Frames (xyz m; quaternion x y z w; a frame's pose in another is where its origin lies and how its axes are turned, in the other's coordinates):
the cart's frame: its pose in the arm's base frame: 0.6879 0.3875 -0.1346 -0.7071 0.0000 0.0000 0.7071
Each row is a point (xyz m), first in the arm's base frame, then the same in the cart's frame.
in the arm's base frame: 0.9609 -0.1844 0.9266
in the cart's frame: 0.2730 -1.0612 -0.5719
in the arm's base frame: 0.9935 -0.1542 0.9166
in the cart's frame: 0.3056 -1.0512 -0.5417
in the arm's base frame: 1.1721 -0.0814 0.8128
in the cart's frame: 0.4842 -0.9474 -0.4689
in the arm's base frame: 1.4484 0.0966 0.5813
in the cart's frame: 0.7605 -0.7159 -0.2909
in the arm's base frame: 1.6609 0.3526 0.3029
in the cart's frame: 0.9730 -0.4375 -0.0349
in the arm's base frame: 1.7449 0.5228 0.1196
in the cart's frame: 1.0570 -0.2542 0.1353
